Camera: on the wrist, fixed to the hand. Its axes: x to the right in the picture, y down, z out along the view.
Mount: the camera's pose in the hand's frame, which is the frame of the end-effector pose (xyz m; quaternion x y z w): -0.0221 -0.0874 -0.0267 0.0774 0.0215 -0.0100 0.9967
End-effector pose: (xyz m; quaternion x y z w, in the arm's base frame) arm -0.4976 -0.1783 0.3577 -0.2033 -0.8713 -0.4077 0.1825
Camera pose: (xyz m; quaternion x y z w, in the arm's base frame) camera -0.5187 -0.2549 0.3074 -0.1710 -0.8981 -0.3451 0.2123
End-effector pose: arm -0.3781 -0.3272 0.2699 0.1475 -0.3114 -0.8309 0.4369
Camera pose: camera -0.4070 -0.2824 0.1925 0.2018 -0.3638 -0.8053 0.4224
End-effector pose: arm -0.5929 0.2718 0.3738 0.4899 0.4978 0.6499 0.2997
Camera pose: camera -0.6189 0.2714 0.2835 0.4925 0.5578 0.6168 0.2566
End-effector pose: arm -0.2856 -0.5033 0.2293 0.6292 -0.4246 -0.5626 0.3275
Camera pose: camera -0.2449 -0.4480 0.1651 0.6688 -0.4534 -0.5176 0.2812
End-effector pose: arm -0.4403 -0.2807 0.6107 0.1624 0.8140 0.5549 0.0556
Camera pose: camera -0.4444 -0.3405 0.5383 0.1461 0.8571 0.4930 0.0309
